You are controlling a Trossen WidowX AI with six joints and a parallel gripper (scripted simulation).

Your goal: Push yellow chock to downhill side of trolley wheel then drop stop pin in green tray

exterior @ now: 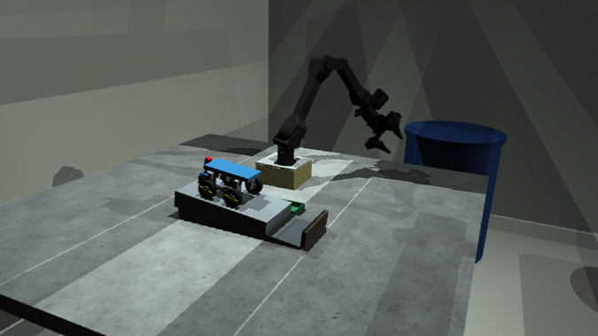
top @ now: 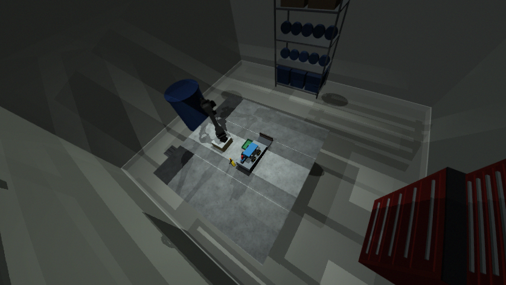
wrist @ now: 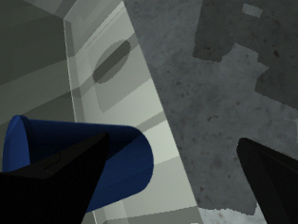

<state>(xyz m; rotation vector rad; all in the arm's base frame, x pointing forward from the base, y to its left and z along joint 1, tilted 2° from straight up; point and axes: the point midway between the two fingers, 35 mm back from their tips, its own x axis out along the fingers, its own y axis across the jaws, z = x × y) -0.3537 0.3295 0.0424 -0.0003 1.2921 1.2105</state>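
The red-headed stop pin lies 660 mm ahead of my gripper tip, 500 mm to the right of it and 50 mm above it. Round my gripper tip: brown stop board (730 mm ahead, 150 mm to the right, 50 mm below); green tray (590 mm ahead, 290 mm to the right, 90 mm below); yellow chock (540 mm ahead, 530 mm to the right, 60 mm below).
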